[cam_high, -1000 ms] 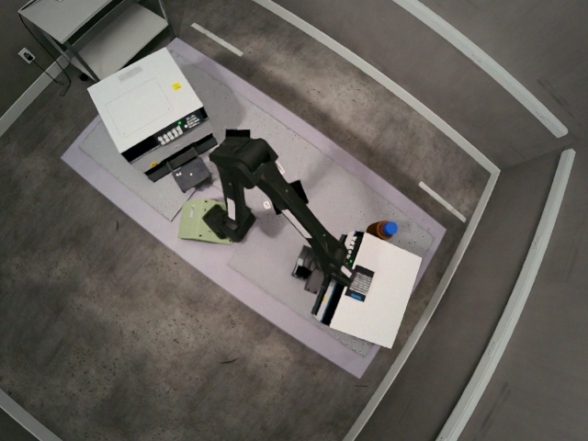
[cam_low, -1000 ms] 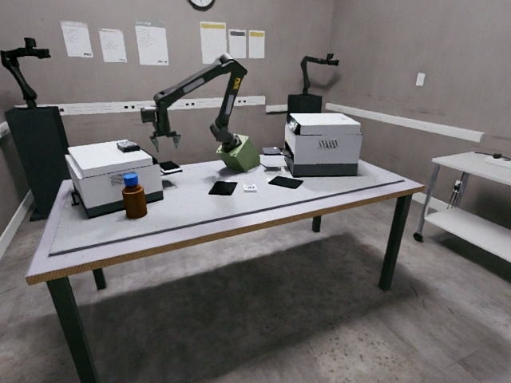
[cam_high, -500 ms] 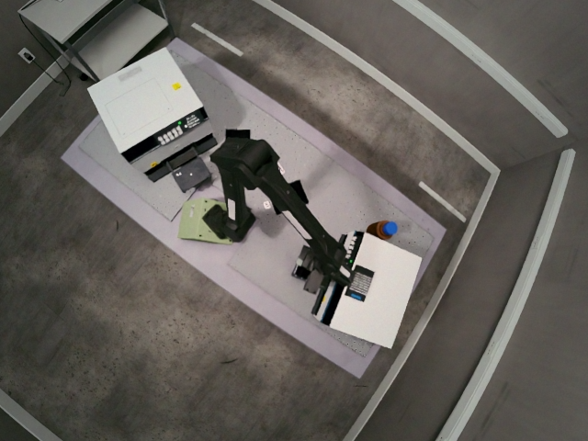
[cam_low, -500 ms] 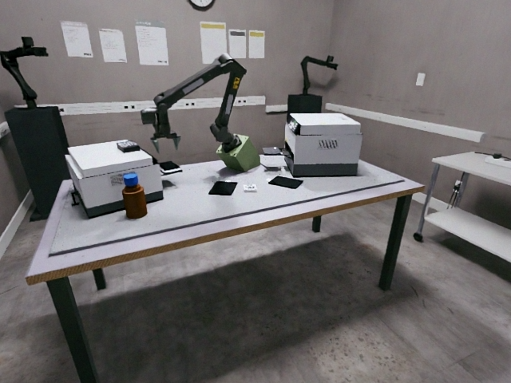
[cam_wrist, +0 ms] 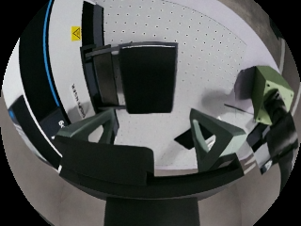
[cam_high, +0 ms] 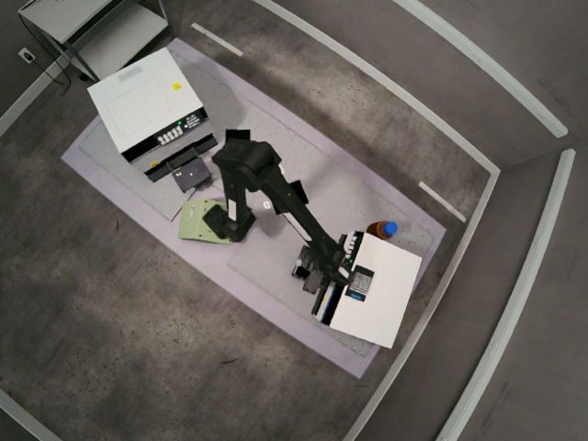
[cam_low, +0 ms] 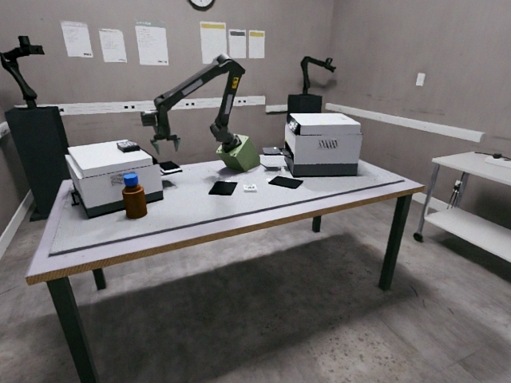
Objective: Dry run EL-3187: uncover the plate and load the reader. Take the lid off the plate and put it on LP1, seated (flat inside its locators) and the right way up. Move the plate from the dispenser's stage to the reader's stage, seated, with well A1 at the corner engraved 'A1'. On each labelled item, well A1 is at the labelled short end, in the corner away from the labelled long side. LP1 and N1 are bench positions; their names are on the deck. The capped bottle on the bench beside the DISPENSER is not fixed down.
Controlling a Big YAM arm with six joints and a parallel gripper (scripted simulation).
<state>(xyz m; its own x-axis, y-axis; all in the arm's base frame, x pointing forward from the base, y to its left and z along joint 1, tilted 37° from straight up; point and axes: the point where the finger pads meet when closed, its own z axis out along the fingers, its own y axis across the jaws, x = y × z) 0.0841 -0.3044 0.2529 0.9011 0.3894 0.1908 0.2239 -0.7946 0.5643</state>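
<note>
The white well plate is 9 cm below my hand, 1 cm to the right of it and 1 cm behind it. The rest, counted from my hand: black pad: 24 cm to the left, 19 cm ahead, 17 cm below; white label: 52 cm to the left, 18 cm below, 16 cm ahead; brown capped bottle: 32 cm ahead, 19 cm to the right, 6 cm below.
</note>
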